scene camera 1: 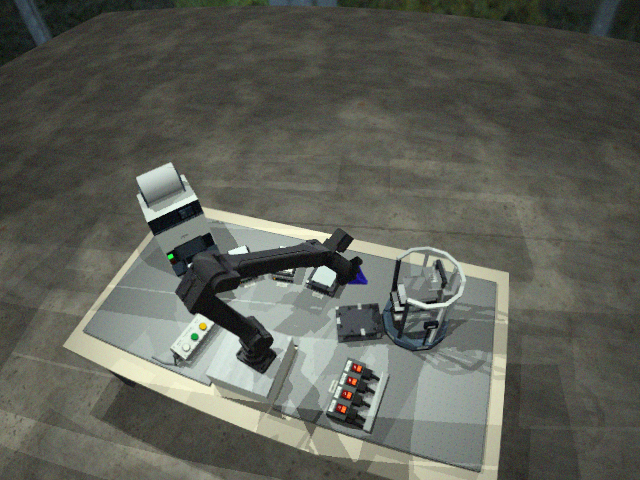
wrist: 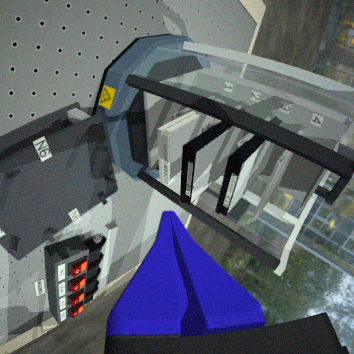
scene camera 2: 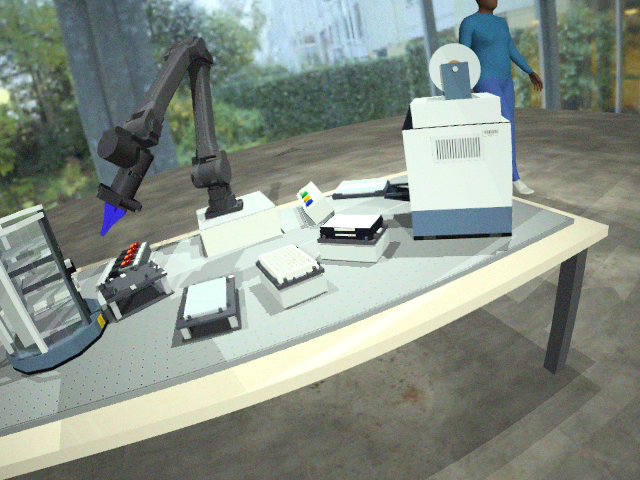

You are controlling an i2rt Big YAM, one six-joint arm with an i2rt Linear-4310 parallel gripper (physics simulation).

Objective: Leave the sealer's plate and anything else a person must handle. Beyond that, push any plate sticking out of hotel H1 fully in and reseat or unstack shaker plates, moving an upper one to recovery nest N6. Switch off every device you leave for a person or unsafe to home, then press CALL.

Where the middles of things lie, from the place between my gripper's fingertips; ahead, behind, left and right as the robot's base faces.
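My gripper is 19 cm to the left of the plate hotel (scene camera 1: 427, 273), and it is also 6 cm short of the hotel and 4 cm above it.
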